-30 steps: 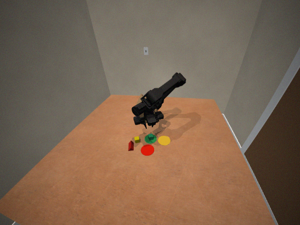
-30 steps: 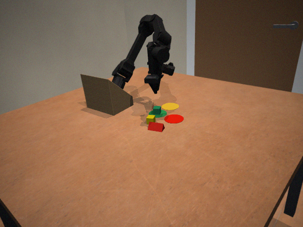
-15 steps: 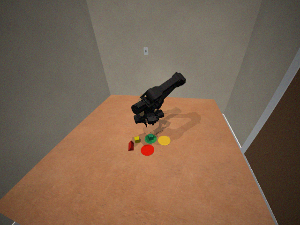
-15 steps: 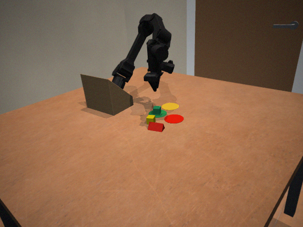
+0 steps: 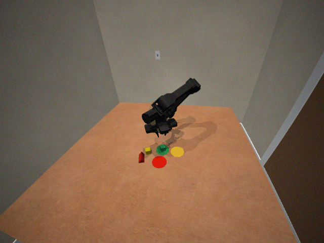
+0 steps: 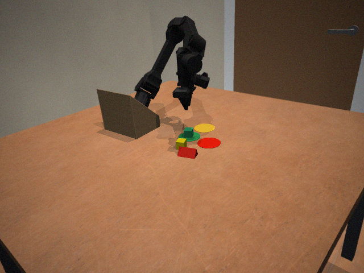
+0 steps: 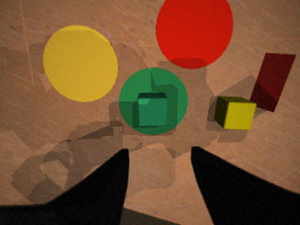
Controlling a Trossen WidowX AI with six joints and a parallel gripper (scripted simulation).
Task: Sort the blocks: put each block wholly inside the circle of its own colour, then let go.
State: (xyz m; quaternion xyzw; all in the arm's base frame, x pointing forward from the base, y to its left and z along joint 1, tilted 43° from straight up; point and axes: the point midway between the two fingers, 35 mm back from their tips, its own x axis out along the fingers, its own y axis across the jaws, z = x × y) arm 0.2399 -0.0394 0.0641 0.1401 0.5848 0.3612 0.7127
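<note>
Right now my hand is 140 mm above the yellow cube, 100 mm to the left of it and 30 mm short of it. Also, from my hand: yellow circle 160 mm below, 100 mm to the left, 20 mm ahead; green circle 160 mm below; green block 140 mm below.
</note>
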